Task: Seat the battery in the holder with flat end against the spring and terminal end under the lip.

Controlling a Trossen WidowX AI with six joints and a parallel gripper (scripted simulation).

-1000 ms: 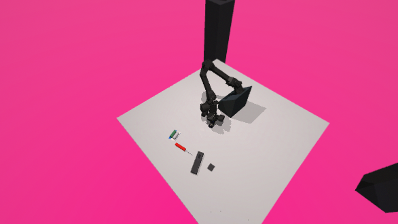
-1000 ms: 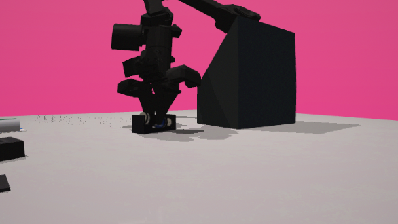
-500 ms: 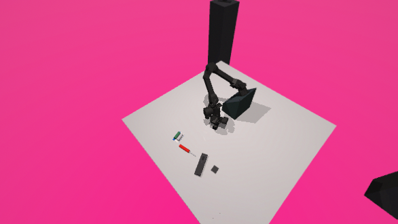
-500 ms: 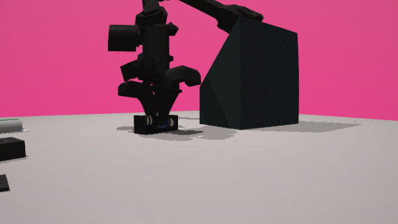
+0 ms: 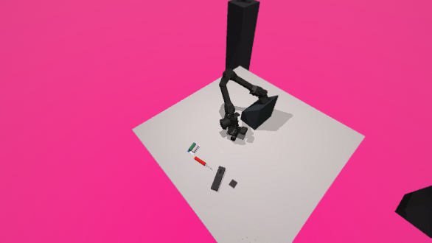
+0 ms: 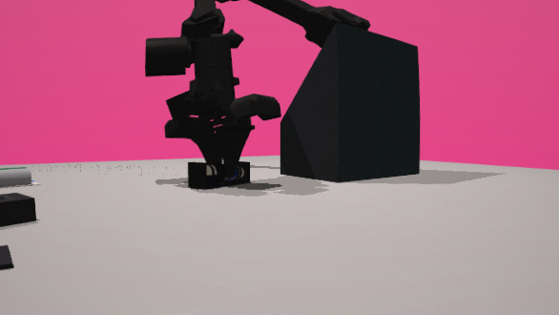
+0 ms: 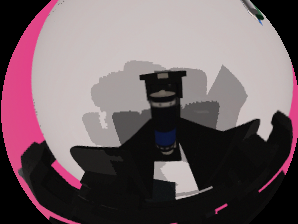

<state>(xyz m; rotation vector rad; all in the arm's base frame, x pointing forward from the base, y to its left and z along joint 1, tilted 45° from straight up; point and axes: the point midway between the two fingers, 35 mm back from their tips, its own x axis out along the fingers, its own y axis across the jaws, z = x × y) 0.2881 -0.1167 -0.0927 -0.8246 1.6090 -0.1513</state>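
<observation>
The battery is 10 mm above my gripper tip. Round my gripper tip: long dark box: 320 mm ahead, 180 mm to the left, 10 mm above; red screwdriver: 340 mm ahead, 40 mm to the left; small dark square: 270 mm to the left, 270 mm ahead, 10 mm below.
</observation>
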